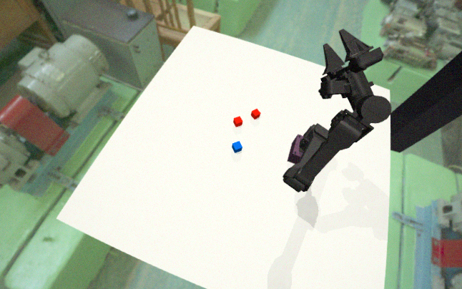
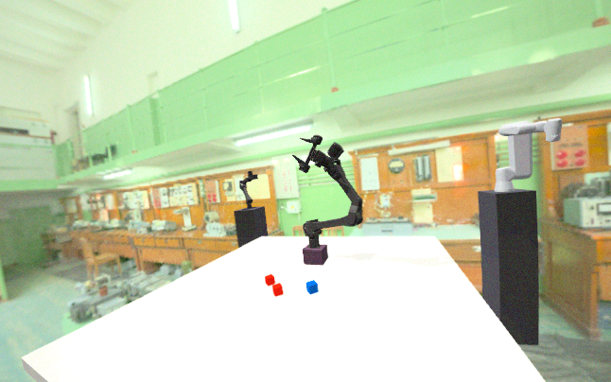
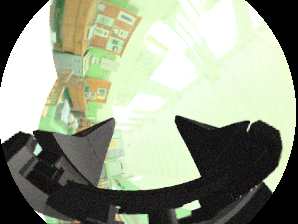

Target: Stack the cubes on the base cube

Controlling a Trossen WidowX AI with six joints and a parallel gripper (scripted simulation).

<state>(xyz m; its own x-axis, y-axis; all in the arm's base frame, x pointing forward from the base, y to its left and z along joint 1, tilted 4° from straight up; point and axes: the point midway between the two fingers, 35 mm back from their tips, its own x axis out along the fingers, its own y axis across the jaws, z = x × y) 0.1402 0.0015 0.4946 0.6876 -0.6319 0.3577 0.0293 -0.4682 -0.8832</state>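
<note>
Now: gripper tip 16 cm short of the blue cube, 5 cm to the right of it and 58 cm above it. From my gripper tip the other things lie so: red cube (12 cm ahead, 15 cm to the right, 58 cm below).
</note>
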